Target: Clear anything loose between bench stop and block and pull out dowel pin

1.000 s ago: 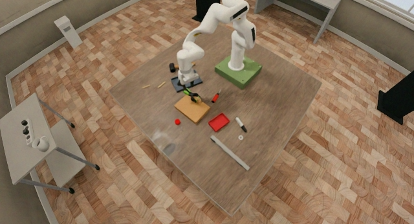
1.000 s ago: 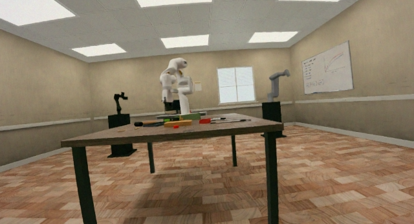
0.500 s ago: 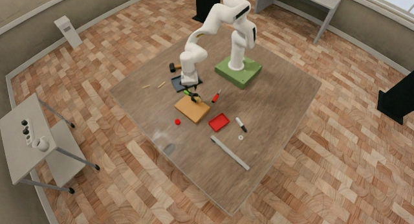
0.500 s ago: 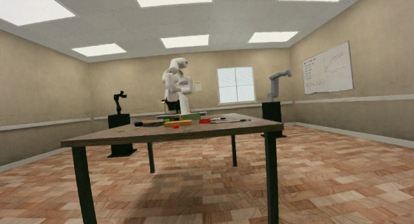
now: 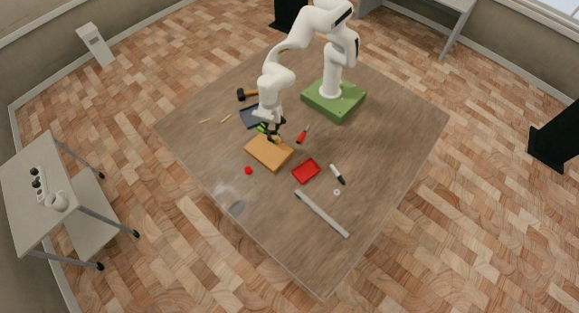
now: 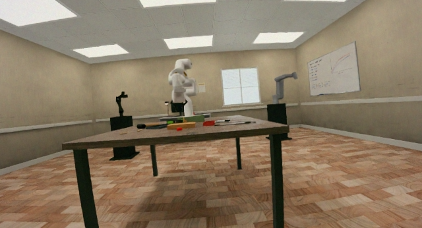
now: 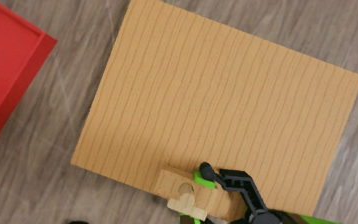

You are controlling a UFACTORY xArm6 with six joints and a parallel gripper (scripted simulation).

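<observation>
The dowel pin is 3 cm to the left of my hand and 9 cm below it. Also, from my hand: tan bench board: 5 cm ahead, 2 cm to the left, 12 cm below; red cap: 20 cm ahead, 1 cm to the left, 13 cm below; small wooden block: 3 cm to the left, 10 cm below.
</observation>
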